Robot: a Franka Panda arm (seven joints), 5 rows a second.
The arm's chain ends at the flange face. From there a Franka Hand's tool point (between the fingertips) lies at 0.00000 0.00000 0.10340 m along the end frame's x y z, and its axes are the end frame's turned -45 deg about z.
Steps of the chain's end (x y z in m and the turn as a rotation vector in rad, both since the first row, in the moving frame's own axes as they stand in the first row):
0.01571, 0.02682, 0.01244, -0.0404, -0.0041, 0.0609
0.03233, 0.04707, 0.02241, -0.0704, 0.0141, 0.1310
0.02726, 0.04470, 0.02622, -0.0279, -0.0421, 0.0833
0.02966, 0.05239, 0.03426, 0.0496, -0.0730, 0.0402
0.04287, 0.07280, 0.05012, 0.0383, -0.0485, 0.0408
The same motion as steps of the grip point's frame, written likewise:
-0.01119, 0.03263, 0.01235, -0.0257, -0.0315, 0.0609
-0.01493, 0.06203, 0.02214, -0.0598, -0.0398, 0.1310
-0.01740, 0.04963, 0.02609, 0.0100, -0.0495, 0.0833
-0.01760, 0.04903, 0.03386, 0.0867, -0.0165, 0.0402
-0.02178, 0.07544, 0.04992, 0.0614, -0.0072, 0.0408

